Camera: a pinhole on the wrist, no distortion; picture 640 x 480 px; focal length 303.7 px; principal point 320.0 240.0 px. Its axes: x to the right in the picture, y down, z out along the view. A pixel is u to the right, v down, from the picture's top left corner.
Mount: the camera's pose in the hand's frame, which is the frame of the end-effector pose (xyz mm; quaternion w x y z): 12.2 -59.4 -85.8 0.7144 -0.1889 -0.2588 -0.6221
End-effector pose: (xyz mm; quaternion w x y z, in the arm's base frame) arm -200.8 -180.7 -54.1 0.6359 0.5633 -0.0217 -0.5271
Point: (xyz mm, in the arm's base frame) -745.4 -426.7 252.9
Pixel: 537.2 126.2
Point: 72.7 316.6 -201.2
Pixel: behind the camera
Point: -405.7 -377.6 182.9
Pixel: 418.7 202.4
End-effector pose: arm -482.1 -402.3 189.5 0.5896 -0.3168 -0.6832 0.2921
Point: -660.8 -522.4 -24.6
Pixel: 366.4 79.8
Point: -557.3 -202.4 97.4
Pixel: 221.0 398.4
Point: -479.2 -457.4 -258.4
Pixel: 130.3 28.7
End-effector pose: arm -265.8 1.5 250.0 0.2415 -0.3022 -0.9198 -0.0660
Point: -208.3 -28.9 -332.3
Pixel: 455.6 70.7
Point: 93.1 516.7 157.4
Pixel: 65.5 283.2
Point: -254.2 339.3 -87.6
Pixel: 323.5 277.6
